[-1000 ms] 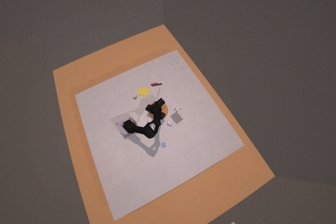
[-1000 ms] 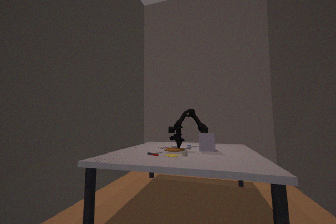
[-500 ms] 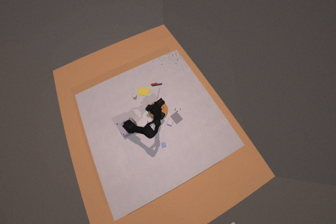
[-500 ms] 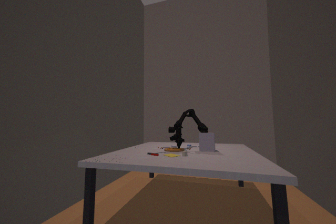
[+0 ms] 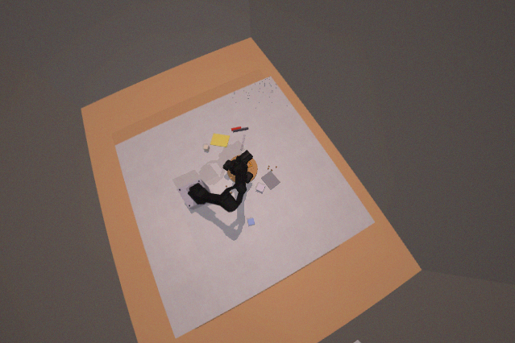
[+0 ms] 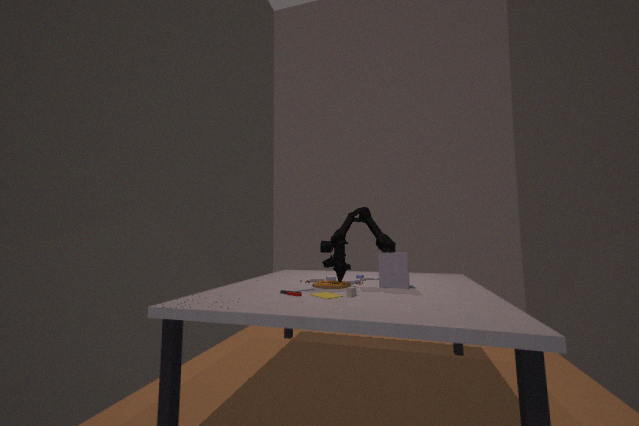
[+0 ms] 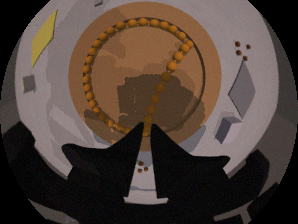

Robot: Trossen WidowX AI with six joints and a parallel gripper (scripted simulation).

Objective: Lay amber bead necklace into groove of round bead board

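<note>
The round bead board is 40 mm ahead of my gripper tip, 30 mm to the left of it and 10 mm below it. Also, from my gripper tip: blue cube (80 mm behind, 290 mm to the right, 10 mm below); then thin grey bar (140 mm ahead, 210 mm to the left, 10 mm below); then grey square plate (160 mm ahead, 130 mm to the right, 10 mm below).
</note>
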